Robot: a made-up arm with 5 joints.
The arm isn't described. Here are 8 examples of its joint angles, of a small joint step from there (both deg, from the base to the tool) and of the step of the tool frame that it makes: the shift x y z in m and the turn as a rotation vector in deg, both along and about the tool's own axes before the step.
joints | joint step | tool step
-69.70 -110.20 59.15 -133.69 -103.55 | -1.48 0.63 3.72 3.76 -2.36 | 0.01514 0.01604 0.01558 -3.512 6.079 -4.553
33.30 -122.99 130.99 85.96 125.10 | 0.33 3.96 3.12 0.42 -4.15 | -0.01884 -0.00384 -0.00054 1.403 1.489 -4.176
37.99 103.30 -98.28 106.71 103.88 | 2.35 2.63 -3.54 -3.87 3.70 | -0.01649 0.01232 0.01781 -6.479 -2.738 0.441
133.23 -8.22 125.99 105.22 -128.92 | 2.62 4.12 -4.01 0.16 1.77 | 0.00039 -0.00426 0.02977 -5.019 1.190 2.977
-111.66 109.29 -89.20 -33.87 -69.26 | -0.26 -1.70 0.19 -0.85 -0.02 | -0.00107 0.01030 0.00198 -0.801 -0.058 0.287
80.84 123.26 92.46 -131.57 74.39 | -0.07 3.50 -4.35 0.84 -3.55 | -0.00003 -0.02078 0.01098 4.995 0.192 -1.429
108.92 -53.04 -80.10 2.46 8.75 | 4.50 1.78 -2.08 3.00 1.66 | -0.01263 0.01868 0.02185 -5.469 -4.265 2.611
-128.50 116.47 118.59 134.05 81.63 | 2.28 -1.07 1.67 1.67 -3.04 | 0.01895 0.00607 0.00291 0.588 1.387 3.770
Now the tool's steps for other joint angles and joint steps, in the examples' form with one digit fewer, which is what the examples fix.
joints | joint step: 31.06 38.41 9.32 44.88 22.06 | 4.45 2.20 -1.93 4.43 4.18
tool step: 0.0036 -0.0029 0.0046 2.77 -5.98 7.69
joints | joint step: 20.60 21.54 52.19 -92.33 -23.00 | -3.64 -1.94 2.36 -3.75 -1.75
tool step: 0.0034 -0.0177 -0.0119 4.34 2.94 -6.11
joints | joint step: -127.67 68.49 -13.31 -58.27 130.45 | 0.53 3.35 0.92 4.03 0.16
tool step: -0.0025 -0.0127 -0.0074 0.33 -0.82 -4.94
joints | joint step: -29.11 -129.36 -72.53 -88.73 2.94 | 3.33 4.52 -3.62 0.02 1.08
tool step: -0.0162 -0.0119 0.0034 -1.15 -7.34 -4.82
